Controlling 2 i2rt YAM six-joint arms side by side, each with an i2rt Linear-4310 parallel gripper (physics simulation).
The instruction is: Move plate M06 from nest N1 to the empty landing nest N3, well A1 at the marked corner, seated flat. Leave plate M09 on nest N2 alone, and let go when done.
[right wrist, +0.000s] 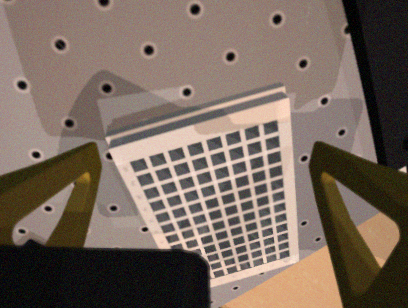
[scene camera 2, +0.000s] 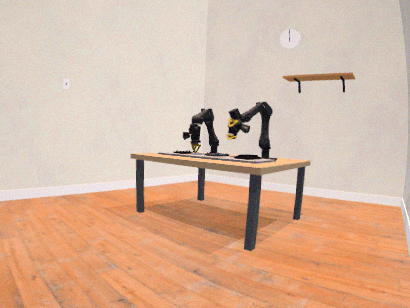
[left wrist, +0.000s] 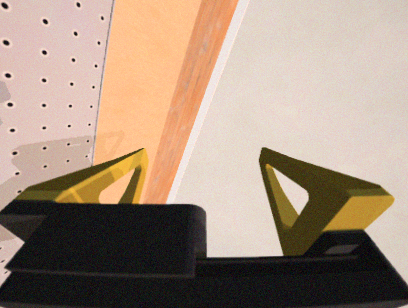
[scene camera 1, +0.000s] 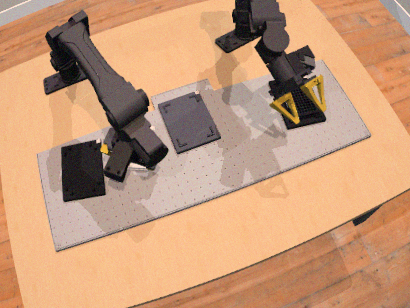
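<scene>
A white multi-well plate point(scene camera 1: 142, 166) point(right wrist: 215, 185) lies on the pegboard, off the nests, between the black nest point(scene camera 1: 82, 170) and the grey nest point(scene camera 1: 189, 122). A dark multi-well plate point(scene camera 1: 302, 102) sits on the base at the right of scene camera 1. No plate number or marked corner can be read. My right gripper point(scene camera 2: 196, 150) point(right wrist: 205, 153) is open above the white plate, with a gap on both sides; the arm hides most of that plate in scene camera 1. My left gripper point(scene camera 1: 310, 116) point(scene camera 2: 229, 130) point(left wrist: 203, 154) is open and empty, high above the board.
The black nest and the grey nest hold no plate. The perforated board point(scene camera 1: 210, 185) lies on the wooden table point(scene camera 1: 200, 260) point(scene camera 2: 220, 164). The right forearm point(scene camera 1: 105, 85) reaches across the board's left part, and the left wrist overhangs its right end.
</scene>
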